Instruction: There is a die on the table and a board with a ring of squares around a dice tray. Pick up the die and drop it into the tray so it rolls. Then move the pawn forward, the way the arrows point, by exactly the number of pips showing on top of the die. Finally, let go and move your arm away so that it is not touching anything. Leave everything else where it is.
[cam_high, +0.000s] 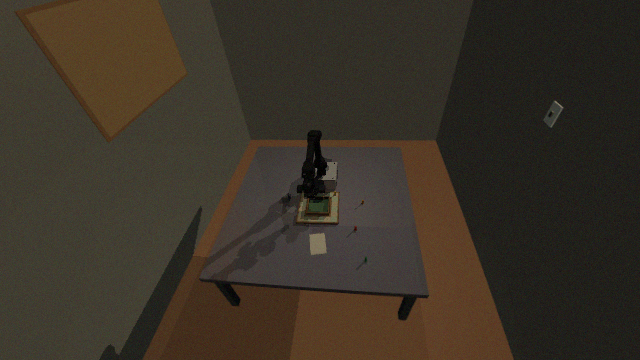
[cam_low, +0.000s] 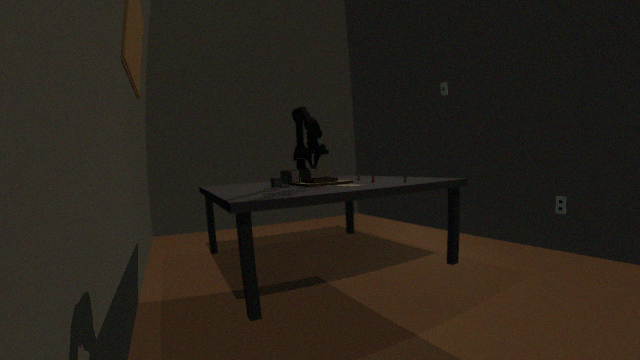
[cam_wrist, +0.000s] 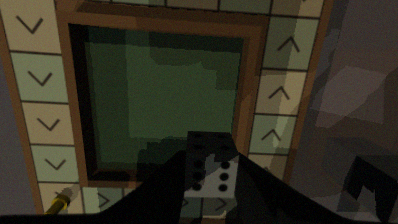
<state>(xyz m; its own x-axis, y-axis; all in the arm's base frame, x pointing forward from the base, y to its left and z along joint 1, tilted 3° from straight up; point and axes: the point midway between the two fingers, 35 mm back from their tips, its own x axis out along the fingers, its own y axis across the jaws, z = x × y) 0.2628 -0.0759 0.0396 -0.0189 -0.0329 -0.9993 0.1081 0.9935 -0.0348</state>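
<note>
The green dice tray lies 1 cm ahead of my gripper tip, 4 cm to the left of it and 10 cm below it. Round my gripper tip: white card 30 cm ahead, 2 cm to the left, 10 cm below; then grey cube 10 cm behind, 20 cm to the right, 8 cm below.
</note>
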